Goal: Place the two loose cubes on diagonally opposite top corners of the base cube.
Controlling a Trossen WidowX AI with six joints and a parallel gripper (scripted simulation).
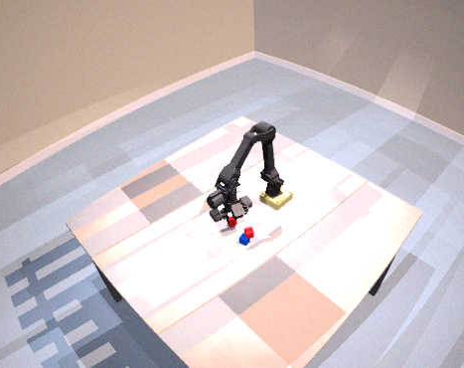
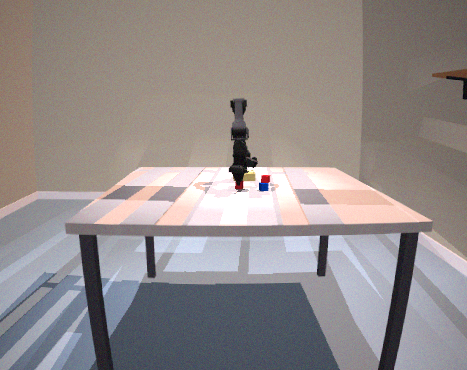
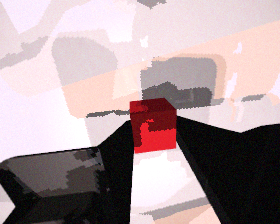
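Right now the blue cube is 1 cm ahead of my gripper tip and 12 cm to the left of it.
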